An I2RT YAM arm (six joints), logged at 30 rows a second.
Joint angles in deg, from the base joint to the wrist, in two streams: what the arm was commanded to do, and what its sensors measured. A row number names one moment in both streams.
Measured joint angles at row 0: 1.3, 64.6, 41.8, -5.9, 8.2, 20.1
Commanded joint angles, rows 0 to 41: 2.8, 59.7, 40.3, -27.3, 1.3, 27.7; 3.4, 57.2, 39.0, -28.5, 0.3, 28.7; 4.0, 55.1, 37.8, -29.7, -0.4, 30.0; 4.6, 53.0, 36.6, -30.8, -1.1, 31.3; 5.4, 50.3, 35.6, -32.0, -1.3, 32.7; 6.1, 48.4, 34.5, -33.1, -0.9, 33.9; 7.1, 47.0, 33.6, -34.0, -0.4, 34.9; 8.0, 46.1, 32.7, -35.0, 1.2, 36.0; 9.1, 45.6, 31.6, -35.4, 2.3, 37.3; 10.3, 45.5, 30.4, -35.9, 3.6, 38.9; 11.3, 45.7, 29.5, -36.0, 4.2, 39.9; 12.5, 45.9, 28.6, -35.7, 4.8, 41.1; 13.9, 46.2, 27.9, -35.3, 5.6, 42.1; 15.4, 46.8, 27.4, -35.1, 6.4, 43.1; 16.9, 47.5, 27.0, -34.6, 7.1, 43.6; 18.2, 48.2, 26.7, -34.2, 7.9, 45.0; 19.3, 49.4, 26.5, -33.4, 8.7, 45.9; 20.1, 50.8, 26.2, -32.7, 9.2, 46.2; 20.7, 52.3, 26.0, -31.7, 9.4, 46.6; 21.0, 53.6, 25.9, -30.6, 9.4, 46.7; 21.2, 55.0, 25.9, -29.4, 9.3, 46.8; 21.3, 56.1, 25.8, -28.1, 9.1, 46.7; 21.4, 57.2, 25.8, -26.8, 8.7, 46.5; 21.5, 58.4, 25.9, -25.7, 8.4, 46.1; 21.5, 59.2, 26.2, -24.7, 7.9, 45.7; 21.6, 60.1, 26.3, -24.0, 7.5, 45.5; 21.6, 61.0, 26.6, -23.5, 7.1, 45.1; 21.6, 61.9, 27.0, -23.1, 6.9, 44.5; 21.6, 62.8, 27.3, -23.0, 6.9, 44.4; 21.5, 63.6, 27.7, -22.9, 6.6, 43.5; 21.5, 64.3, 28.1, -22.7, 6.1, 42.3; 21.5, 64.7, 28.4, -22.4, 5.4, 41.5; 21.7, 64.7, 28.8, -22.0, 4.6, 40.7; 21.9, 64.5, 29.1, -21.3, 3.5, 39.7; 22.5, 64.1, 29.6, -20.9, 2.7, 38.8; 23.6, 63.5, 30.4, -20.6, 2.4, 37.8; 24.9, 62.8, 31.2, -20.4, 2.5, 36.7; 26.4, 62.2, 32.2, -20.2, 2.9, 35.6; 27.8, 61.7, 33.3, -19.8, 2.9, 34.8; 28.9, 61.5, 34.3, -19.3, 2.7, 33.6; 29.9, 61.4, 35.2, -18.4, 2.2, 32.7; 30.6, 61.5, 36.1, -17.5, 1.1, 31.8
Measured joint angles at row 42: 28.6, 62.6, 32.7, -21.3, 2.9, 36.3
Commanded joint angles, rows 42 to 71: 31.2, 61.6, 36.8, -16.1, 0.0, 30.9; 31.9, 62.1, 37.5, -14.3, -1.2, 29.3; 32.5, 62.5, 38.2, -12.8, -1.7, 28.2; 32.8, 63.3, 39.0, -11.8, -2.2, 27.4; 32.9, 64.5, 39.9, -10.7, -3.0, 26.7; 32.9, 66.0, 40.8, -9.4, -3.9, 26.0; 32.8, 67.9, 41.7, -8.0, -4.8, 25.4; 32.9, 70.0, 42.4, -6.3, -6.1, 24.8; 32.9, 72.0, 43.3, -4.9, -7.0, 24.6; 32.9, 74.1, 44.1, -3.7, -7.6, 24.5; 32.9, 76.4, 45.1, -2.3, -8.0, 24.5; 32.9, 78.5, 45.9, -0.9, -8.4, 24.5; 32.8, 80.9, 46.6, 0.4, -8.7, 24.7; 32.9, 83.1, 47.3, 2.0, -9.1, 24.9; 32.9, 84.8, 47.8, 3.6, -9.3, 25.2; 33.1, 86.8, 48.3, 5.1, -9.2, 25.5; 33.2, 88.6, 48.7, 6.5, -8.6, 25.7; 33.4, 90.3, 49.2, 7.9, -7.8, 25.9; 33.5, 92.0, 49.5, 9.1, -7.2, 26.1; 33.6, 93.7, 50.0, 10.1, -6.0, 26.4; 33.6, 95.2, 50.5, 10.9, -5.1, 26.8; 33.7, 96.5, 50.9, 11.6, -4.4, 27.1; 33.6, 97.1, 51.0, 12.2, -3.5, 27.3; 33.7, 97.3, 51.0, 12.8, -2.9, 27.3; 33.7, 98.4, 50.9, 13.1, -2.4, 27.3; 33.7, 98.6, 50.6, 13.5, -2.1, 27.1; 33.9, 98.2, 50.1, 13.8, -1.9, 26.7; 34.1, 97.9, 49.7, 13.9, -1.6, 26.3; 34.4, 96.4, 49.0, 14.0, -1.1, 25.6; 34.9, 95.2, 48.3, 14.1, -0.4, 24.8
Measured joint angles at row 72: 33.9, 98.2, 49.0, 10.6, -3.2, 26.5
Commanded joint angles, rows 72 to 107: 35.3, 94.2, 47.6, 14.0, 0.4, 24.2; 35.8, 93.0, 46.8, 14.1, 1.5, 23.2; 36.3, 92.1, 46.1, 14.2, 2.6, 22.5; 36.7, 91.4, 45.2, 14.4, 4.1, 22.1; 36.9, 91.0, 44.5, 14.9, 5.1, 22.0; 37.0, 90.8, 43.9, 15.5, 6.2, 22.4; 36.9, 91.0, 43.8, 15.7, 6.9, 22.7; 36.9, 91.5, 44.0, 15.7, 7.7, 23.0; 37.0, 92.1, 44.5, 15.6, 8.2, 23.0; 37.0, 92.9, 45.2, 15.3, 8.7, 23.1; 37.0, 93.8, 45.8, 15.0, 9.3, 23.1; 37.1, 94.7, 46.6, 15.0, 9.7, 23.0; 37.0, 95.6, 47.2, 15.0, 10.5, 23.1; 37.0, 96.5, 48.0, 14.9, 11.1, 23.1; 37.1, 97.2, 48.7, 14.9, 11.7, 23.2; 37.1, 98.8, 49.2, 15.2, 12.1, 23.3; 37.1, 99.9, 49.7, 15.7, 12.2, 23.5; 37.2, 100.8, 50.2, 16.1, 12.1, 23.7; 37.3, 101.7, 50.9, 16.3, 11.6, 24.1; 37.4, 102.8, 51.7, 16.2, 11.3, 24.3; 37.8, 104.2, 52.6, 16.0, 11.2, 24.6; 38.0, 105.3, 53.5, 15.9, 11.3, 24.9; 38.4, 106.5, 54.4, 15.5, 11.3, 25.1; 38.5, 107.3, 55.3, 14.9, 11.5, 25.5; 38.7, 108.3, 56.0, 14.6, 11.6, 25.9; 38.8, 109.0, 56.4, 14.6, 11.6, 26.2; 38.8, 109.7, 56.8, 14.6, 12.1, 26.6; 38.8, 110.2, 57.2, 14.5, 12.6, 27.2; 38.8, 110.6, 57.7, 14.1, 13.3, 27.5; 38.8, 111.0, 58.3, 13.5, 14.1, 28.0; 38.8, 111.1, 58.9, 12.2, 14.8, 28.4; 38.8, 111.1, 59.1, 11.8, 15.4, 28.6; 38.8, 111.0, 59.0, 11.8, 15.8, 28.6; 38.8, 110.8, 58.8, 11.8, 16.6, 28.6; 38.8, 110.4, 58.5, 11.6, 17.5, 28.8; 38.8, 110.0, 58.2, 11.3, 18.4, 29.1
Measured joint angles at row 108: 40.4, 108.6, 56.6, 13.9, 15.6, 27.8
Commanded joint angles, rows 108 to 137: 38.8, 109.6, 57.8, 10.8, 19.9, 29.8; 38.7, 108.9, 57.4, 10.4, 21.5, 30.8; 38.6, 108.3, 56.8, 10.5, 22.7, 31.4; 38.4, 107.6, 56.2, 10.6, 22.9, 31.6; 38.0, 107.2, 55.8, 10.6, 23.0, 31.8; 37.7, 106.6, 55.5, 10.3, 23.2, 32.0; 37.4, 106.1, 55.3, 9.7, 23.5, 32.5; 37.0, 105.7, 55.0, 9.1, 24.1, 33.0; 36.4, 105.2, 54.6, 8.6, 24.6, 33.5; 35.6, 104.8, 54.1, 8.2, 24.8, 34.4; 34.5, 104.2, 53.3, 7.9, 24.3, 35.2; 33.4, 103.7, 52.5, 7.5, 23.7, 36.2; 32.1, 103.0, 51.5, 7.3, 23.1, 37.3; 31.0, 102.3, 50.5, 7.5, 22.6, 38.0; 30.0, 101.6, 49.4, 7.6, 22.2, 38.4; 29.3, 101.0, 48.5, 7.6, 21.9, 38.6; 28.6, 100.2, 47.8, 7.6, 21.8, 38.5; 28.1, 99.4, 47.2, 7.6, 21.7, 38.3; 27.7, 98.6, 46.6, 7.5, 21.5, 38.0; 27.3, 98.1, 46.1, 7.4, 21.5, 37.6; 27.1, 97.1, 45.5, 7.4, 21.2, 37.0; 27.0, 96.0, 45.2, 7.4, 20.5, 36.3; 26.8, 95.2, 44.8, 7.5, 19.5, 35.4; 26.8, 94.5, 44.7, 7.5, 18.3, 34.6; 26.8, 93.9, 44.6, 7.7, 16.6, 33.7; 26.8, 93.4, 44.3, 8.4, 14.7, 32.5; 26.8, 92.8, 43.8, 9.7, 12.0, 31.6; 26.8, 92.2, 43.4, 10.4, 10.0, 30.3; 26.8, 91.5, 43.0, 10.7, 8.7, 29.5; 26.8, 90.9, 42.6, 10.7, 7.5, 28.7
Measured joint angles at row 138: 26.6, 93.8, 43.8, 9.2, 13.1, 32.4
